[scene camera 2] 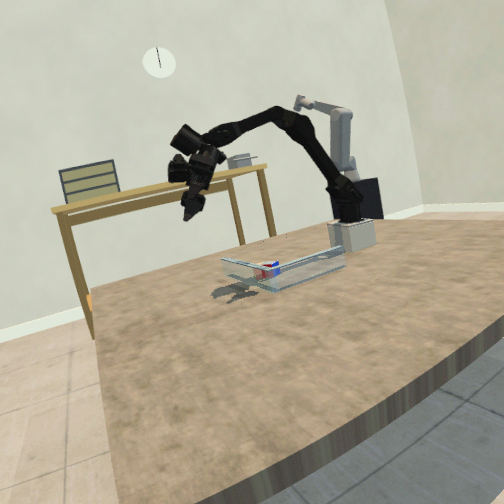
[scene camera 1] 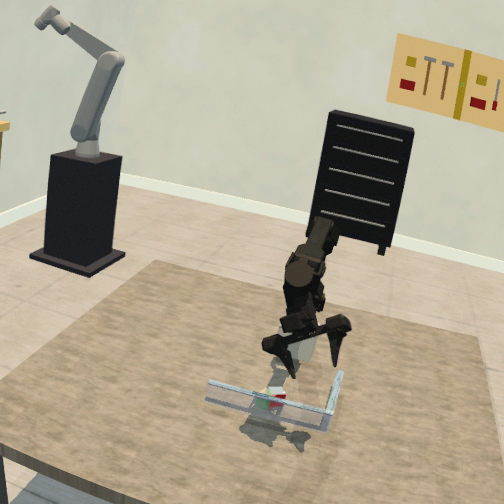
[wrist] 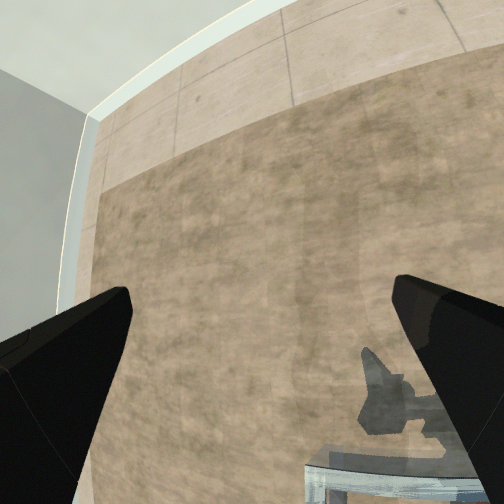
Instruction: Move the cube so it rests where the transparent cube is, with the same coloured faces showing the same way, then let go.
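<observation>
The cube (scene camera 1: 270, 402) is small, with red, green and white faces. It sits on the table inside the corner of a transparent L-shaped frame (scene camera 1: 300, 402); it also shows in scene camera 2 (scene camera 2: 267, 268). My gripper (scene camera 1: 312, 355) hangs above the cube, apart from it, open and empty. In scene camera 2 the gripper (scene camera 2: 190, 206) is well above the table. In the wrist view the two black fingers are spread wide (wrist: 260, 370), and the cube is not in sight. I cannot make out a separate transparent cube.
A black drawer cabinet (scene camera 1: 365, 180) stands behind the table. A second grey arm on a black pedestal (scene camera 1: 82, 190) stands at the far left. A wooden table (scene camera 2: 160, 200) stands by the wall. The frame's edge shows at the bottom of the wrist view (wrist: 400, 480).
</observation>
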